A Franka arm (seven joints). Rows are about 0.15 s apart.
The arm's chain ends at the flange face. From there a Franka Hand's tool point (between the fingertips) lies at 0.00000 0.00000 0.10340 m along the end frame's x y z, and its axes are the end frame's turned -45 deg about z.
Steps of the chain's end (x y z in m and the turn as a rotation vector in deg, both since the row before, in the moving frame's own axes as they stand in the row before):
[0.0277 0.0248 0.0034 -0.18 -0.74 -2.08]
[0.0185 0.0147 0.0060 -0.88 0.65 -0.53]
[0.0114 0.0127 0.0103 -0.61 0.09 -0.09]
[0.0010 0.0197 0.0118 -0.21 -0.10 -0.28]
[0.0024 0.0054 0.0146 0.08 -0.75 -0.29]
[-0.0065 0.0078 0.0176 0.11 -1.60 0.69]
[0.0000 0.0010 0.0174 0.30 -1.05 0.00]
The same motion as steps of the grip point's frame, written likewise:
[0.0009 0.0364 0.0034 0.40 -0.65 -2.08]
[0.0024 0.0254 0.0060 -1.08 -0.16 -0.53]
[-0.0016 0.0179 0.0103 -0.49 -0.37 -0.09]
[-0.0136 0.0148 0.0118 -0.08 -0.22 -0.28]
[-0.0030 0.0045 0.0146 0.59 -0.47 -0.29]
[-0.0120 -0.0013 0.0176 1.21 -1.05 0.69]
[-0.0017 -0.0010 0.0174 0.95 -0.53 0.00]

